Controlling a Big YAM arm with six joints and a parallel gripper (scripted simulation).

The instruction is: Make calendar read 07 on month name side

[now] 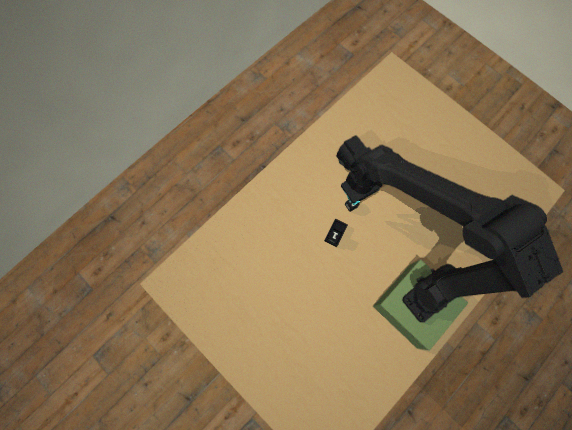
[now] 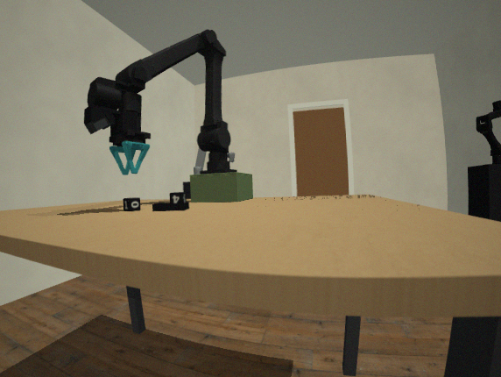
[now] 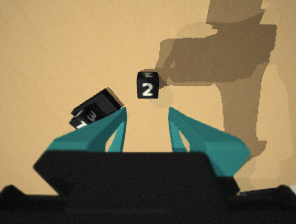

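My gripper is now 8 cm above the digit cube. Also, from my hand: black calendar tray: 10 cm to the left, 9 cm below, 4 cm behind.
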